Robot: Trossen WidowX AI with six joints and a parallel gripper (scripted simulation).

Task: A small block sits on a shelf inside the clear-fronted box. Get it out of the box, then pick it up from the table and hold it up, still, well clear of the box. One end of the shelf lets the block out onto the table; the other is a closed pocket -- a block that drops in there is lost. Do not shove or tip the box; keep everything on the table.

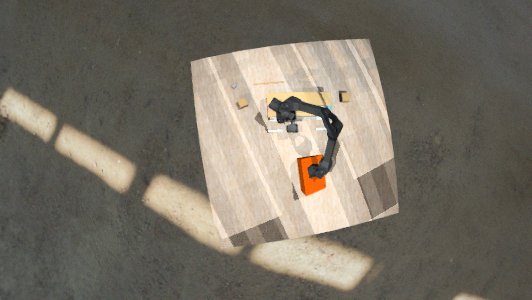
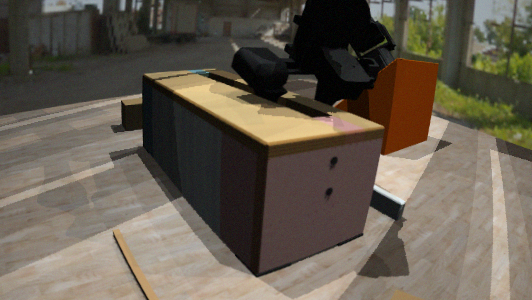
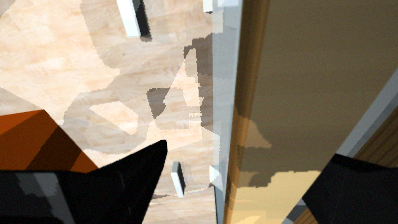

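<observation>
Now: gripper tip 40 mm to the left of the wooden-topped box, 30 mm short of it and 20 mm above it. Also, from my gripper tip: blue block 40 mm to the right, 40 mm ahead; then thin wooden strip 270 mm ahead, 80 mm below, 70 mm to the left.
</observation>
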